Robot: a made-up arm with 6 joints.
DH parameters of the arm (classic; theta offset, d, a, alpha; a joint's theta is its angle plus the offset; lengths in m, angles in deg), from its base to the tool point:
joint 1: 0 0.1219 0 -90
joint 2: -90 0 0.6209 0
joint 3: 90 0.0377 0 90
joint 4: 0 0.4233 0 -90
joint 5: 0 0 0 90
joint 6: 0 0.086 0 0
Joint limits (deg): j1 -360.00..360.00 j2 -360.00..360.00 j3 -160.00..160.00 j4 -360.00..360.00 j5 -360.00..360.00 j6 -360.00..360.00
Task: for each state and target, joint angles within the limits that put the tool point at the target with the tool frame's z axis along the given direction. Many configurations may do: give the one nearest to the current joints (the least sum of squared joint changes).
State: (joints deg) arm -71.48 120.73 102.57 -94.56 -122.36 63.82
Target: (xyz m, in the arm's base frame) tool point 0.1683 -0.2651 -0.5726 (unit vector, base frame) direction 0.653 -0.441 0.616
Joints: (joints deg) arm -72.28 129.21 83.80 -69.40 -148.60 63.82
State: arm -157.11 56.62 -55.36 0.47 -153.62 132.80
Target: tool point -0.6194 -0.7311 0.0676 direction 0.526 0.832 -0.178
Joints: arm -131.70 95.12 -7.35 -48.91 -192.31 132.80
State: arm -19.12 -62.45 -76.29 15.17 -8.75 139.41
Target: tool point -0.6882 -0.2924 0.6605 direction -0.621 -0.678 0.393
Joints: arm 23.44 -24.41 -73.82 -36.38 39.23 139.41
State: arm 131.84 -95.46 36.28 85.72 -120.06 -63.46
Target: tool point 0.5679 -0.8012 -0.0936 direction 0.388 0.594 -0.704
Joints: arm 124.24 -109.50 26.60 44.57 -110.97 -63.46
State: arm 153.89 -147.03 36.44 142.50 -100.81 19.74
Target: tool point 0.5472 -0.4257 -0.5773 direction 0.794 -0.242 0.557
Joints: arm 143.23 -157.22 42.86 161.26 -61.20 19.74
